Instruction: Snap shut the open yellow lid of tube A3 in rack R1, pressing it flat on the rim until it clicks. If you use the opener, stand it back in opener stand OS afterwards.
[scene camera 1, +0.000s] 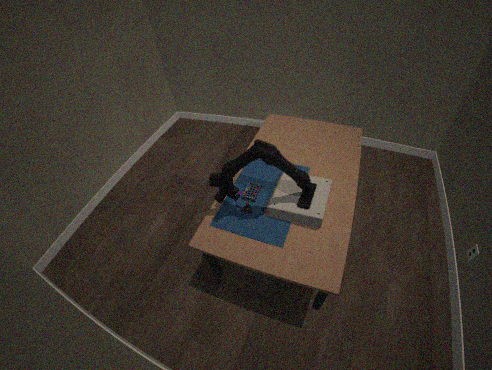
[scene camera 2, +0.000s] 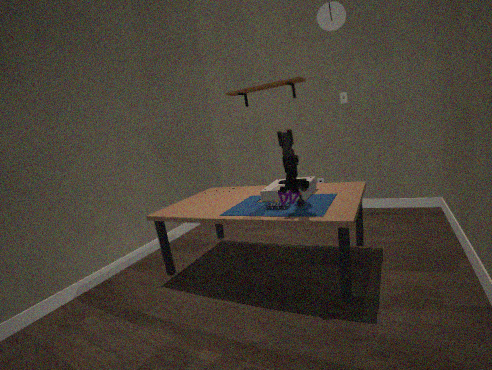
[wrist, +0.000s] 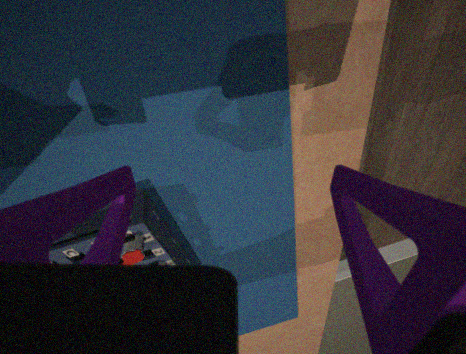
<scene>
The gripper (wrist: 232, 176) is open and holds nothing. Further things: a blue mat (scene camera 1: 231, 217).
The blue mat shows as well in scene camera 2 (scene camera 2: 316, 205) and in the wrist view (wrist: 198, 106).
</scene>
